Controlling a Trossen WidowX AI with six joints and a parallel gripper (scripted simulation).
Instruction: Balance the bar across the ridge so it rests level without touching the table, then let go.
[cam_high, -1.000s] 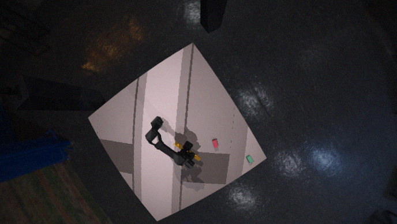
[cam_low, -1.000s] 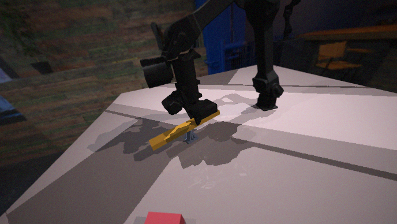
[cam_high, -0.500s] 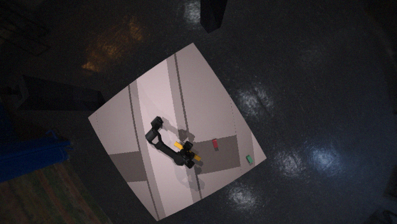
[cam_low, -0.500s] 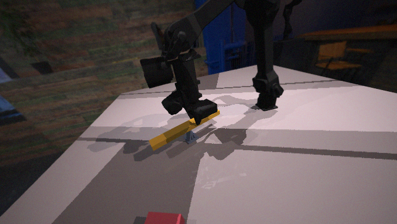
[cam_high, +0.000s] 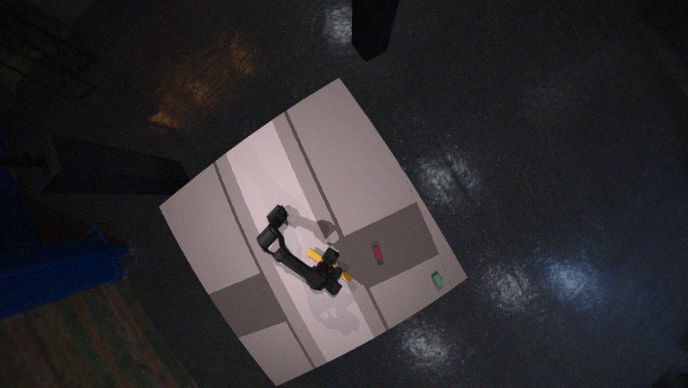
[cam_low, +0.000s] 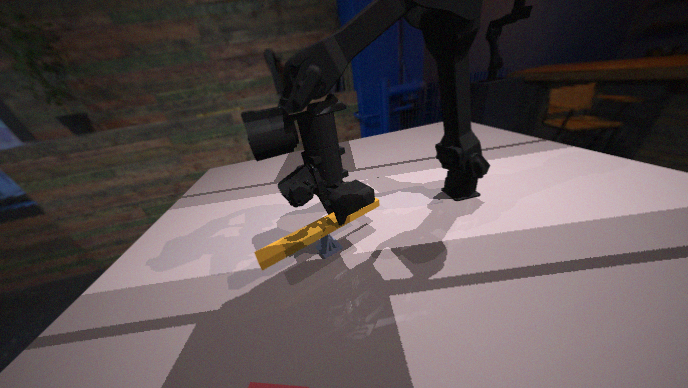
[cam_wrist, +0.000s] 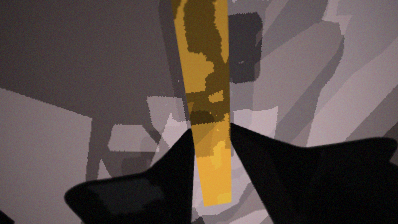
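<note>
Right now the yellow bar is 30 mm ahead of my gripper tip and 10 mm to the left of it. Round my gripper tip: green block 430 mm to the left, 420 mm ahead, 40 mm below; then red block 240 mm to the left, 110 mm ahead, 40 mm below.
</note>
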